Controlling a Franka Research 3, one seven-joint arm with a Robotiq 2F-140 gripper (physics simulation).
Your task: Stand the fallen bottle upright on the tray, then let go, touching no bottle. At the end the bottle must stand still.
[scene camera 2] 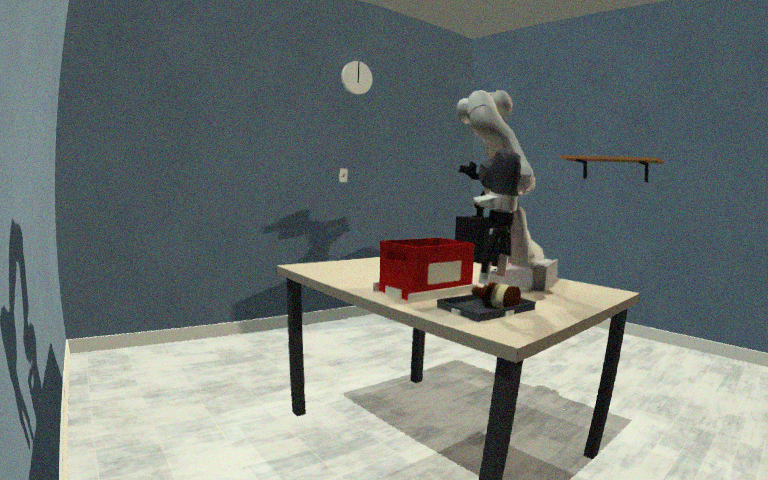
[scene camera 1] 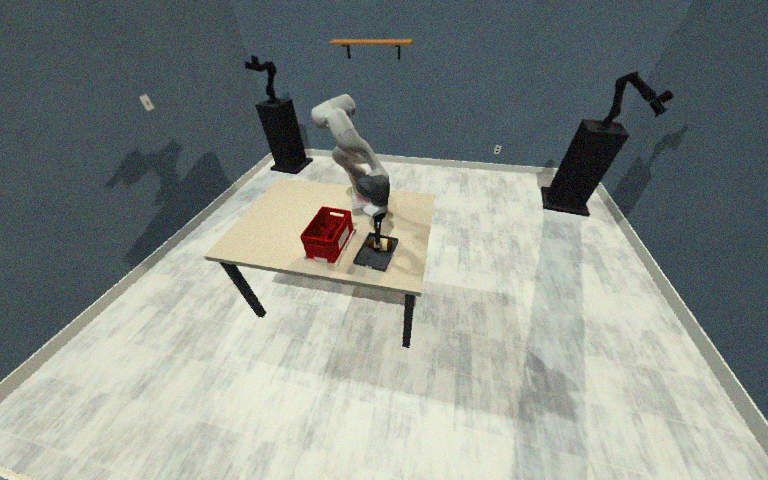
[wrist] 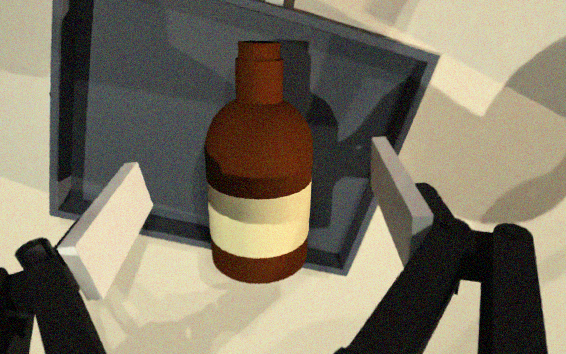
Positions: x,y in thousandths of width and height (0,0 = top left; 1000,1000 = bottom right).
Scene:
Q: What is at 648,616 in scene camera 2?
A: A brown bottle.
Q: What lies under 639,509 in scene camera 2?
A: My gripper.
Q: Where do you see a brown bottle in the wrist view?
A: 457,419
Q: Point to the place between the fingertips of my gripper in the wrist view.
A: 451,490

